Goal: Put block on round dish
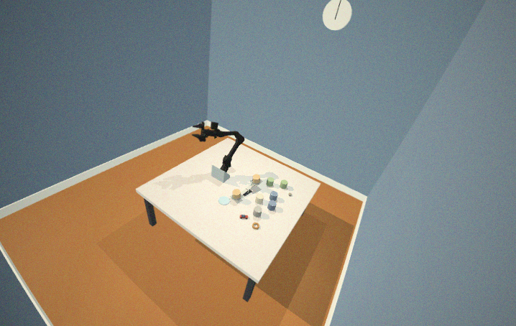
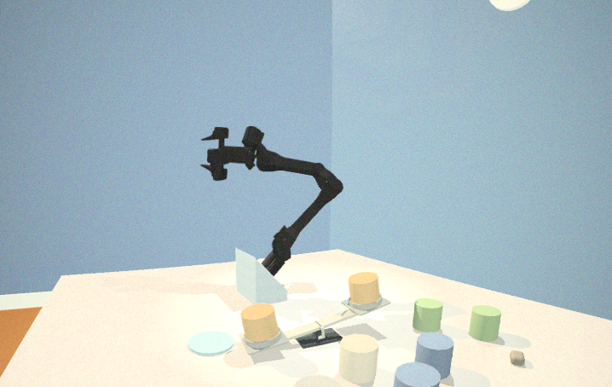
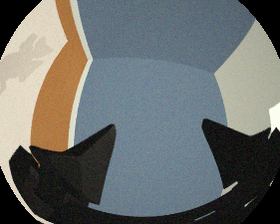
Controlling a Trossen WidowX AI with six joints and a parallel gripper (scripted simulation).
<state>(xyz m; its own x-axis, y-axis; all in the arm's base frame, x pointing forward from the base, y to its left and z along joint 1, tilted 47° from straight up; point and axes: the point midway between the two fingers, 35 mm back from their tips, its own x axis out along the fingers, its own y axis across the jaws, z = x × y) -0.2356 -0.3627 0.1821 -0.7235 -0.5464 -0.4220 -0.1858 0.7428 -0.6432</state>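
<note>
My gripper tip is 560 mm short of the orange cup, 400 mm above it and 20 mm to the left of it. From my gripper tip the other things lie so: round light-blue dish: 500 mm ahead, 460 mm below, 100 mm to the right; teal block: 560 mm ahead, 420 mm below; red toy car: 750 mm ahead, 450 mm below, 130 mm to the right.
</note>
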